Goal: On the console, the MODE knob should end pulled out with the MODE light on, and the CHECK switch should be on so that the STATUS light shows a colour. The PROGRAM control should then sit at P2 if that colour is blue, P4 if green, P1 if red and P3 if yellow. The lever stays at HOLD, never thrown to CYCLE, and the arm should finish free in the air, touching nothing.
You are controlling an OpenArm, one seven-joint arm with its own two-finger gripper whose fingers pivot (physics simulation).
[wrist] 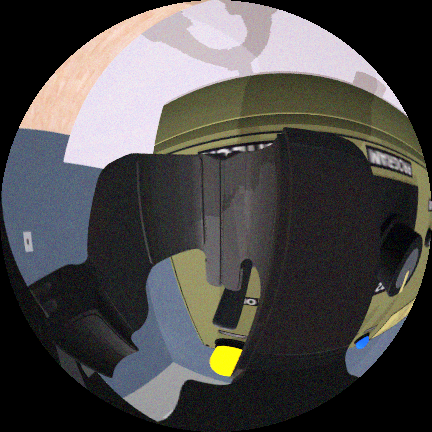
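The olive console (200,112) shows upside down in the wrist view. My gripper (232,223) is shut and empty, its tips right at the CHECK switch; whether they touch it I cannot tell. The switch's black bat (231,305) slants toward the lamp side, beside a small ON label. The STATUS light (225,360) glows yellow. The black PROGRAM knob (401,257) is at the right; its position number is not readable. A blue light (362,342) shows near it, its label hidden. A dark knob part (428,237) is cut by the right edge, perhaps MODE. The lever does not show.
The console stands on a pale table top (115,110). A wooden floor (55,95) shows at upper left, and a blue-grey wall (45,185) with a small white plate (28,241) at the left. My dark finger bodies hide much of the panel's middle.
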